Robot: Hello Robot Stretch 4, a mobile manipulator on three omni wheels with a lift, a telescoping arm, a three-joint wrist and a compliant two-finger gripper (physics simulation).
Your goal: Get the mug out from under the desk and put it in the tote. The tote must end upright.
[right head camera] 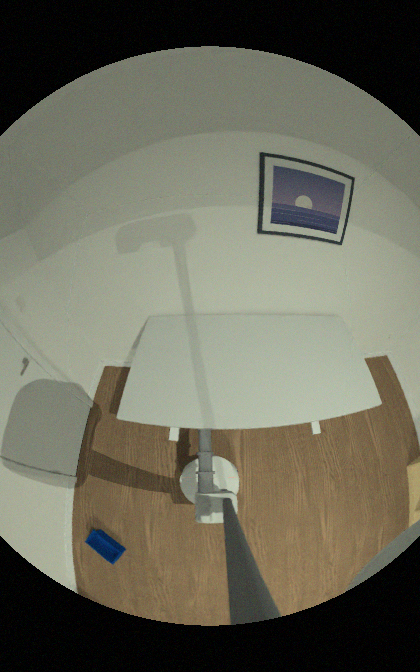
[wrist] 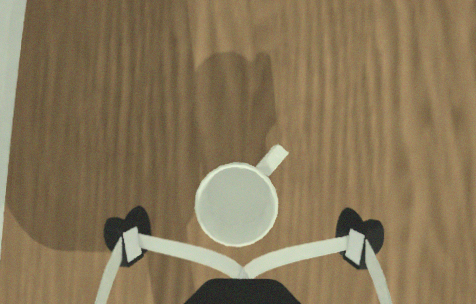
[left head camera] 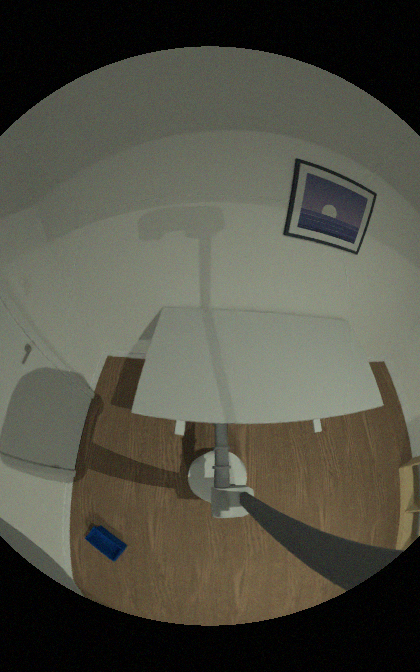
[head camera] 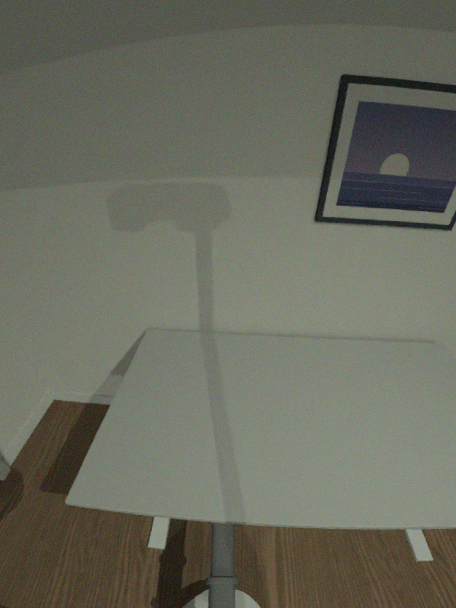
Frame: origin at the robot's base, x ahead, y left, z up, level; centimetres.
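Seen in the pictures: gripper, between the fingertips: (wrist: 242, 226).
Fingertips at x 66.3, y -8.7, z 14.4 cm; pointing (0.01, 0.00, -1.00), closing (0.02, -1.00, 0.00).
Note:
A point is followed by its place in that frame.
A white mug (wrist: 236, 205) {y -7.8, x 65.5, z -1.9 cm} stands upright on the wooden floor in the wrist view, seen from above, its handle pointing up and to the right. My gripper (wrist: 242, 226) {y -8.7, x 66.3, z 14.4 cm} is open; its two dark fingertips stand wide on either side of the mug, slightly lower in the view, and do not touch it. The white desk (head camera: 300, 430) {y -26.4, x 54.9, z 69.2 cm} (left head camera: 260, 370) (right head camera: 250, 375) hides the mug and gripper in the head views. The blue tote (left head camera: 106, 542) (right head camera: 105, 546) stands upright on the floor at the lower left of the left and right head views.
My arm (head camera: 222, 550) {y 0.0, x 25.1, z 55.6 cm} (left head camera: 221, 452) (right head camera: 205, 457) reaches under the desk's front edge. White desk feet (head camera: 159, 532) (head camera: 419, 545) show on both sides. A grey chair-like object (left head camera: 45, 425) (right head camera: 45, 430) stands left. A light wooden piece (left head camera: 407, 505) (right head camera: 415, 492) stands at the right edge.

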